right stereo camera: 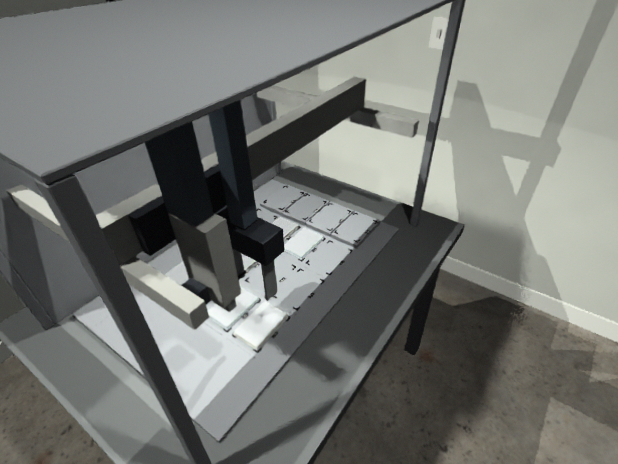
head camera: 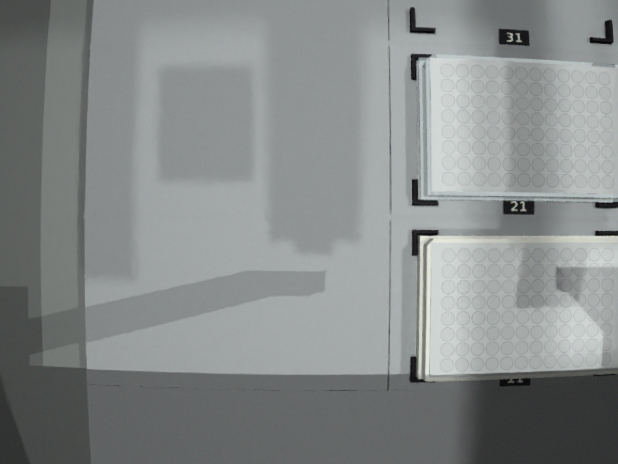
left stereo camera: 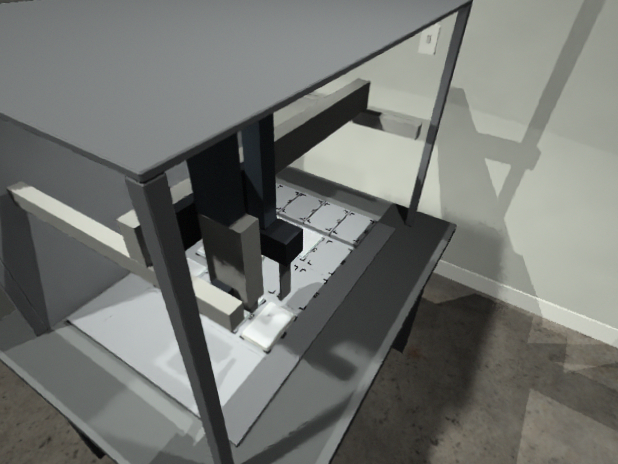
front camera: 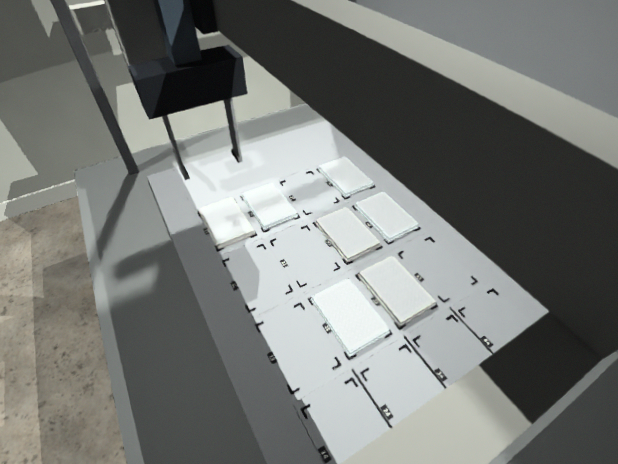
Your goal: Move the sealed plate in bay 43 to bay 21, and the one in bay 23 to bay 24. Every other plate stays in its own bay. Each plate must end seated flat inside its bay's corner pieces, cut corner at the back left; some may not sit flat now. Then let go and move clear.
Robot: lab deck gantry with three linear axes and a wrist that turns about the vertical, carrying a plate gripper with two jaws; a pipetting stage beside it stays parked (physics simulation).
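Frame: origin at the robot's base, x ahead, y down, z left, level; centimetres.
Where they show: gripper, fingertip midpoint: (right stereo camera: 254,285) (left stereo camera: 266,286) (front camera: 211,165); robot's base, link origin: (right stereo camera: 257,351) (head camera: 415,376) (left stereo camera: 267,352) (front camera: 199,213).
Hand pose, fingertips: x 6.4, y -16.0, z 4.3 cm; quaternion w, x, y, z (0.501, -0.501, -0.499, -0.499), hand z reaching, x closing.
Note:
Each offset is from my fingertips to the top centre of the thing. "pt": to the spot under its first point.
My gripper (front camera: 212,169) (right stereo camera: 255,287) hangs high above the deck's left part. Its jaws are apart with no plate between. A clear-edged plate {dx +0.0, dy +14.6, dz +10.7 cm} (front camera: 270,206) (head camera: 520,125) (right stereo camera: 232,312) lies in bay 21, within the corner pieces that show; its right end is cut off in the head view. Another clear-edged plate {dx +32.8, dy +14.6, dz +10.7 cm} (front camera: 350,317) (right stereo camera: 304,242) lies in bay 23. Bay 43 {pt dx +26.6, dy +16.0, dz +36.4 cm} (front camera: 430,239) and bay 24 {pt dx +43.0, dy +14.6, dz +14.9 cm} (front camera: 405,348) hold no plate; corner pieces show there. Small tilts and the cut corner of the bay 23 plate are too small to tell.
A cream plate {dx +0.0, dy +14.6, dz +0.0 cm} (front camera: 227,222) (head camera: 520,320) lies in bay 11. Other plates lie in bay 32 {pt dx +17.7, dy +14.6, dz +20.9 cm} (front camera: 348,235), bay 42 {pt dx +17.4, dy +14.6, dz +31.7 cm} (front camera: 387,216), bay 33 {pt dx +33.8, dy +14.6, dz +20.9 cm} (front camera: 397,291) and bay 41 {pt dx +1.1, dy +14.6, dz +31.7 cm} (front camera: 346,176). The grey pipetting stage (left stereo camera: 230,257) (right stereo camera: 202,255) hangs beside the gripper.

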